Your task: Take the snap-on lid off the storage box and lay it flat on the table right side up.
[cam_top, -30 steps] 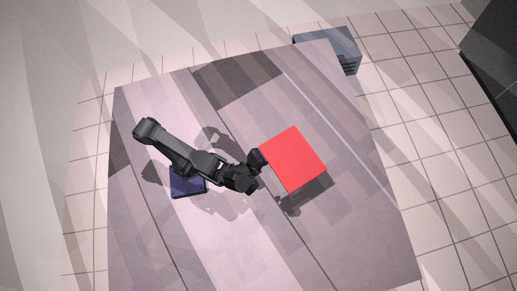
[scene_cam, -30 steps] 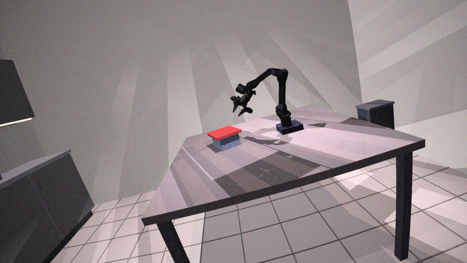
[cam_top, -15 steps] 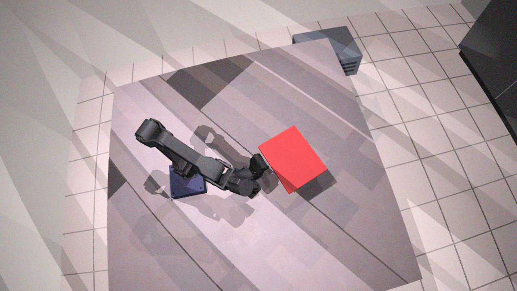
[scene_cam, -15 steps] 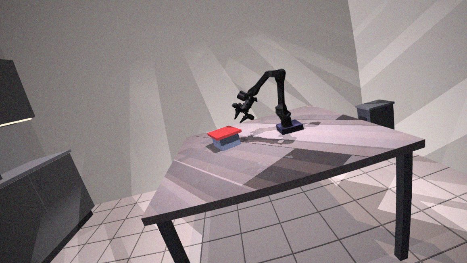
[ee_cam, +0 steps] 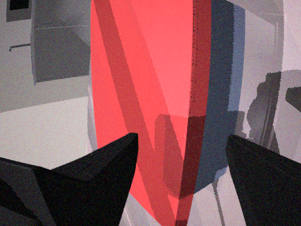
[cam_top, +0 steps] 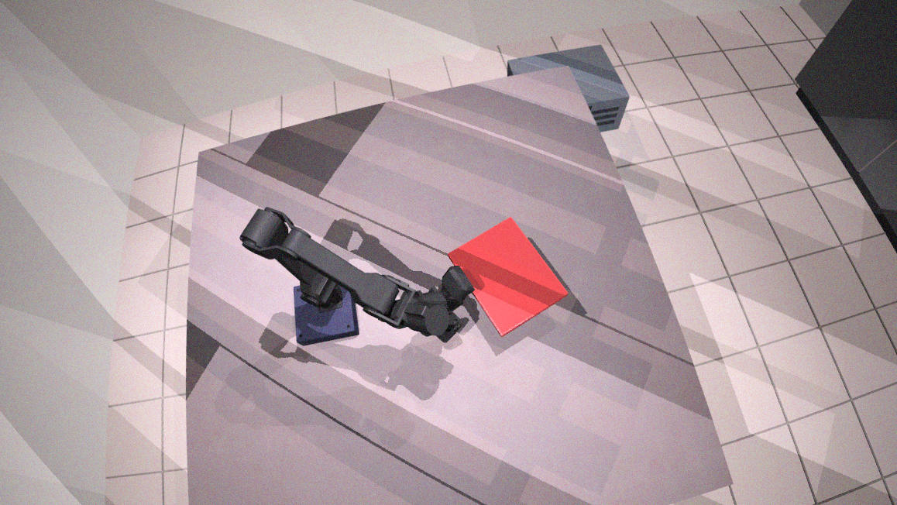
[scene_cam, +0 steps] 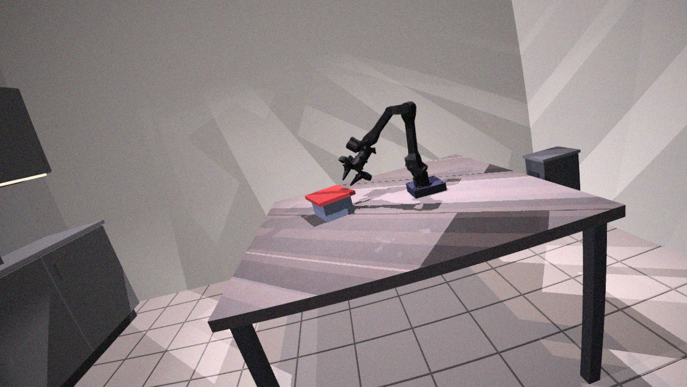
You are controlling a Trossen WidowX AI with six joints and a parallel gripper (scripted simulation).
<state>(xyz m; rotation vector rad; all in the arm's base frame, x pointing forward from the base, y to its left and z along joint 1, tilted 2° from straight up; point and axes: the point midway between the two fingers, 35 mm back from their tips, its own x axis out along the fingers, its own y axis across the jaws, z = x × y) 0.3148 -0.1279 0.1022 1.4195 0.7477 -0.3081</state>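
My gripper tip is 10 cm short of the red lid, 3 cm to the right of it and 2 cm above it. From my gripper tip the other things lie so: storage box: 10 cm ahead, 3 cm to the left, 7 cm below.
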